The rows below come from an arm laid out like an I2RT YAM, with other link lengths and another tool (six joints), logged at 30 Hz.
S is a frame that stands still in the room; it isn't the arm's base.
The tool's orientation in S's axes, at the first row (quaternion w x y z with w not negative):
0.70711, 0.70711, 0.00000, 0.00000
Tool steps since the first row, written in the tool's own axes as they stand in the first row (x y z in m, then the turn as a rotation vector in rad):
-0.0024, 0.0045, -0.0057, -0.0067, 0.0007, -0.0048
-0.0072, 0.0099, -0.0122, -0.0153, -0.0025, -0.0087
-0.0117, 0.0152, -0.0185, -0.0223, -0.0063, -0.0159
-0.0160, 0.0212, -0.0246, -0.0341, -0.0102, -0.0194
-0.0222, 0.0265, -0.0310, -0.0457, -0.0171, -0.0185
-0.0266, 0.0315, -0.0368, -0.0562, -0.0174, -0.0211
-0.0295, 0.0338, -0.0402, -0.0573, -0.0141, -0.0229
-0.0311, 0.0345, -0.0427, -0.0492, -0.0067, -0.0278
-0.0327, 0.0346, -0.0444, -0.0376, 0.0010, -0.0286
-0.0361, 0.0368, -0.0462, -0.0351, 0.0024, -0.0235
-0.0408, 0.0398, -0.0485, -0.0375, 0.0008, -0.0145
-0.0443, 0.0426, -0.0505, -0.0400, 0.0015, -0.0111
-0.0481, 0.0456, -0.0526, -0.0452, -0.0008, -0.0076
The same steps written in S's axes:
-0.0024, 0.0057, 0.0045, -0.0067, 0.0048, 0.0007
-0.0072, 0.0122, 0.0099, -0.0153, 0.0087, -0.0025
-0.0117, 0.0185, 0.0152, -0.0223, 0.0159, -0.0063
-0.0160, 0.0246, 0.0212, -0.0341, 0.0194, -0.0102
-0.0222, 0.0310, 0.0265, -0.0457, 0.0185, -0.0171
-0.0266, 0.0368, 0.0315, -0.0562, 0.0211, -0.0174
-0.0295, 0.0402, 0.0338, -0.0573, 0.0229, -0.0141
-0.0311, 0.0427, 0.0345, -0.0492, 0.0278, -0.0067
-0.0327, 0.0444, 0.0346, -0.0376, 0.0286, 0.0010
-0.0361, 0.0462, 0.0368, -0.0351, 0.0235, 0.0024
-0.0408, 0.0485, 0.0398, -0.0375, 0.0145, 0.0008
-0.0443, 0.0505, 0.0426, -0.0400, 0.0111, 0.0015
-0.0481, 0.0526, 0.0456, -0.0452, 0.0076, -0.0008

